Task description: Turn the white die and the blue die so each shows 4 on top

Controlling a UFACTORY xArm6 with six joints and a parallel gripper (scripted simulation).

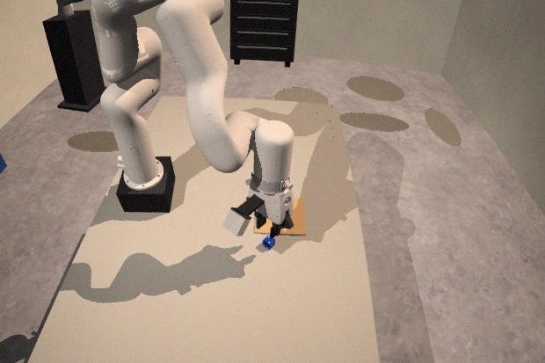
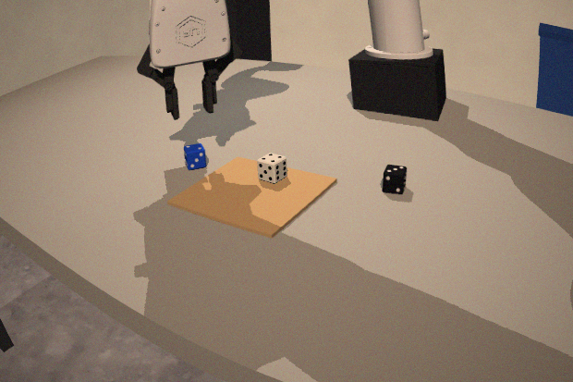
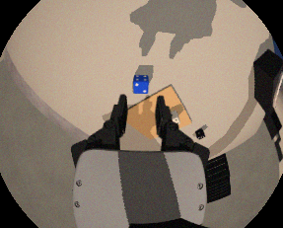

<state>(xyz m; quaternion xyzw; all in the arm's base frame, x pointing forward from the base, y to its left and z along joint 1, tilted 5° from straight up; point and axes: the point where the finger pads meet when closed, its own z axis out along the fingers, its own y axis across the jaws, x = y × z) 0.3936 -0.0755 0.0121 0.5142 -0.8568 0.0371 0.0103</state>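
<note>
Right now my hand is 8 cm above the blue die. From my hand the other things lie so: white die (2 cm behind, 11 cm to the left, 7 cm below); then orange mat (1 cm ahead, 12 cm to the left, 9 cm below); then black die (9 cm behind, 24 cm to the left, 8 cm below).
</note>
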